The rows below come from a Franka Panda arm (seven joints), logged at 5 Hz.
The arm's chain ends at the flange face. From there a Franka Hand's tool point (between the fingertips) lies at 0.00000 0.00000 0.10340 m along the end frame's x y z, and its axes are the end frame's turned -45 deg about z.
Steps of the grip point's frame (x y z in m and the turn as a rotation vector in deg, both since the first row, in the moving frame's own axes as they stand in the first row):
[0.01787, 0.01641, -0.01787, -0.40, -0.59, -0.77]
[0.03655, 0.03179, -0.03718, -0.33, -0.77, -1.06]
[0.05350, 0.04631, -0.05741, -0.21, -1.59, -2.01]
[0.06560, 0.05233, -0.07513, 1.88, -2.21, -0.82]
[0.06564, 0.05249, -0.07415, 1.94, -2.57, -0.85]
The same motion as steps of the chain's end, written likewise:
[0.02447, -0.00230, -0.01786, -0.70, -0.13, -0.77]
[0.04887, -0.00477, -0.03717, -0.78, -0.31, -1.06]
[0.07230, -0.00741, -0.05737, -1.27, -0.98, -2.01]
[0.08860, -0.00984, -0.07500, -0.23, -2.89, -0.82]
[0.08928, -0.01014, -0.07399, -0.45, -3.19, -0.85]

